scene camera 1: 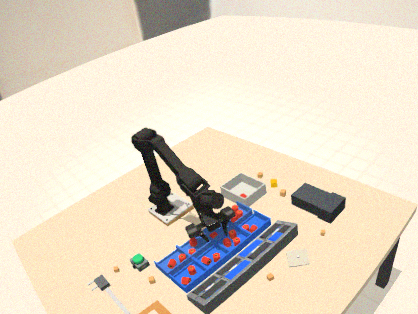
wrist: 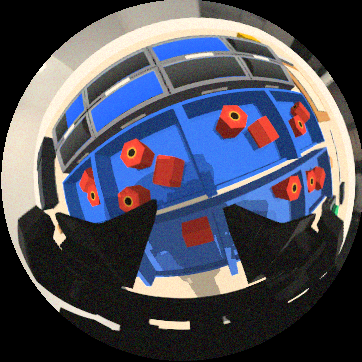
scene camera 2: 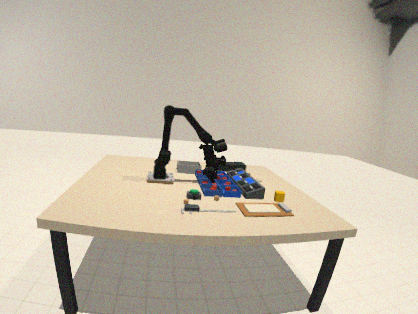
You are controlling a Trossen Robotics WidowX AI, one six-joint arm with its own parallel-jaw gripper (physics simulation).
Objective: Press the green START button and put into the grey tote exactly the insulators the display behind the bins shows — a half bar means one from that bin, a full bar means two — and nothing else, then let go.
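Pixels of known places: gripper, fingertip midpoint: [scene camera 1: 218, 240] [wrist: 190, 204] [scene camera 2: 214, 181]; arm's base, origin of the base link: [scene camera 1: 164, 209] [wrist: 239, 313] [scene camera 2: 159, 177].
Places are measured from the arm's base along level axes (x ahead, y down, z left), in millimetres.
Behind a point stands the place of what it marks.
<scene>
Red insulators lie in the blue bins [scene camera 1: 172, 280] [wrist: 227, 152]. My gripper [scene camera 1: 216, 238] @[x 318, y 6, z -5 mm] [scene camera 2: 212, 179] @[x 318, y 6, z -5 mm] [wrist: 190, 204] @[x 318, y 6, z -5 mm] is open, its fingers reaching down over the near bin row. One insulator [wrist: 197, 231] @[x 296, y -8, z -3 mm] lies in a near bin, in the gap between the fingers in the wrist view; no grip on it shows. The display [scene camera 1: 207, 301] @[x 506, y -36, z -254 mm] [scene camera 2: 256, 193] @[x 465, y -7, z -269 mm] has a full blue bar [wrist: 190, 48] @[x 478, y -29, z -86 mm] in its far row, another full bar [wrist: 127, 97] @[x 444, y -18, z 5 mm] in its near row, and a half bar [wrist: 75, 107] @[x 495, y -34, z 81 mm] at the far row's left. The grey tote [scene camera 1: 232, 197] @[x 206, y -5, z 210 mm] [scene camera 2: 188, 167] @[x 200, y -17, z 212 mm] holds a red insulator [scene camera 1: 243, 196] @[x 244, y -7, z 238 mm]. The green button [scene camera 1: 138, 259] @[x 159, y -17, z -267 mm] [scene camera 2: 194, 192] @[x 146, y -11, z -282 mm] stands beside the bins.
A dark box [scene camera 1: 318, 201] @[x 547, y -30, z 340 mm] stands beyond the display's end. Small orange cubes [scene camera 1: 270, 276] @[x 585, y 4, z -41 mm] [scene camera 1: 152, 280] @[x 262, y 5, z -291 mm], a yellow cube [scene camera 1: 273, 183] [scene camera 2: 279, 196] and a pale plate [scene camera 1: 298, 258] @[x 615, y 16, z 83 mm] lie around. A dark plug-like object [scene camera 1: 102, 282] @[x 121, y 3, z -422 mm] [scene camera 2: 191, 207] @[x 105, y 3, z -441 mm] and a wooden frame [scene camera 2: 245, 212] @[x 334, y 16, z -463 mm] lie near the button side.
</scene>
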